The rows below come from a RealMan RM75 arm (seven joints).
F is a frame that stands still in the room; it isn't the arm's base.
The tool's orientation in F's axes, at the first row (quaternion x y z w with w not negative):
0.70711, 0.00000, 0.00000, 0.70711
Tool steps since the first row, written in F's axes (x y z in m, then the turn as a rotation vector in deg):
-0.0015, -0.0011, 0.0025, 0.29, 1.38, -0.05
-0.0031, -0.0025, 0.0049, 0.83, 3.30, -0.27
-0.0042, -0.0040, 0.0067, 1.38, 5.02, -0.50
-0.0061, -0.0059, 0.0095, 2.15, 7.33, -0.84
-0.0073, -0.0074, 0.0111, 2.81, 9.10, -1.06
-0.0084, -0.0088, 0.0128, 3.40, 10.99, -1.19
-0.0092, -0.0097, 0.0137, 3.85, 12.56, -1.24
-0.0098, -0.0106, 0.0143, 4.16, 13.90, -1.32
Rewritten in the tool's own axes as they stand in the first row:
-0.0015, 0.0025, 0.0011, 0.29, -0.05, -1.38
-0.0031, 0.0049, 0.0025, 0.83, -0.27, -3.30
-0.0042, 0.0067, 0.0040, 1.38, -0.50, -5.02
-0.0061, 0.0095, 0.0059, 2.15, -0.84, -7.33
-0.0073, 0.0111, 0.0074, 2.81, -1.06, -9.10
-0.0084, 0.0128, 0.0088, 3.40, -1.19, -10.99
-0.0092, 0.0137, 0.0097, 3.85, -1.24, -12.56
-0.0098, 0.0143, 0.0106, 4.16, -1.32, -13.90

